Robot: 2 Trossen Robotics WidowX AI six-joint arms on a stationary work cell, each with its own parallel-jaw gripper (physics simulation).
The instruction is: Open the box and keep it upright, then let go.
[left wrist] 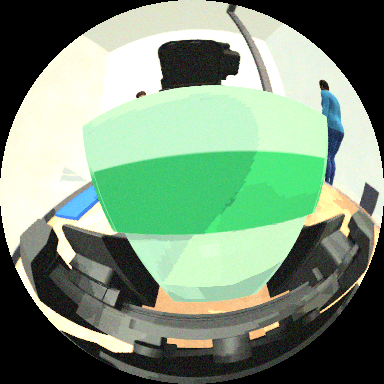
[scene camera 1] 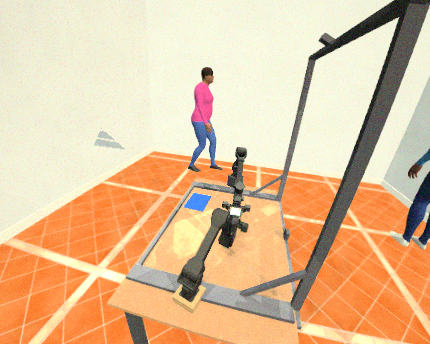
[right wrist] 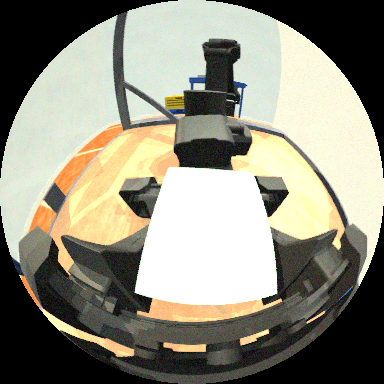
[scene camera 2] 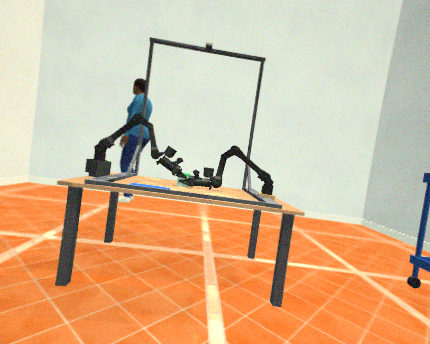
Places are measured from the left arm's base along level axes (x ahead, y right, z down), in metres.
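Pixels of known places: left gripper, between the fingertips: (scene camera 2: 179, 180); right gripper, between the fingertips: (left wrist: 220, 221) (right wrist: 205, 219) (scene camera 2: 186, 177); left arm's base, origin of its link: (scene camera 1: 189, 292) (right wrist: 226, 114) (scene camera 2: 267, 194); right arm's base, origin of its link: (scene camera 1: 235, 175) (scene camera 2: 99, 160).
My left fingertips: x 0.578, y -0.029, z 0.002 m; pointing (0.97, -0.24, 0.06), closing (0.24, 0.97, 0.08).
For each thing: its middle in the pictures, then the offset to it from my left fingertips. "spot": a spot on its surface instead. Level surfaces: height alone.
- small box, middle of its body: (left wrist: 208, 147) (right wrist: 209, 232) (scene camera 1: 235, 213) dx -0.025, dy +0.005, dz -0.049 m
- flat blue square, a spot on its surface: (left wrist: 77, 205) spot: dx +0.002, dy -0.291, dz +0.026 m
- wooden table, height of its surface: dz +0.034 m
- dark frame, a spot on its surface: (scene camera 1: 345, 175) spot: dx -0.404, dy +0.422, dz -0.591 m
A small box (scene camera 1: 235, 212) (scene camera 2: 184, 175) (left wrist: 205, 195) (right wrist: 212, 200) stands upright near the middle of the table, pale green with a darker green band and a white top. Its lid looks closed. My left gripper (scene camera 2: 194, 181) (left wrist: 209, 208) is shut on the box's lower sides, and the green wall fills the left wrist view. My right gripper (scene camera 2: 180, 173) (right wrist: 205, 219) reaches down from the opposite side. Its fingers are closed against both sides of the box at the white top. The lid's seam and the box's base are hidden in the scene views.
A flat blue square (scene camera 1: 197, 202) (scene camera 2: 150, 186) (left wrist: 77, 205) lies on the wooden table (scene camera 1: 262, 260). A dark frame (scene camera 1: 345, 175) (scene camera 2: 255, 120) rises above the table edge. My two arms face each other closely over the box. Two people stand beyond the table.
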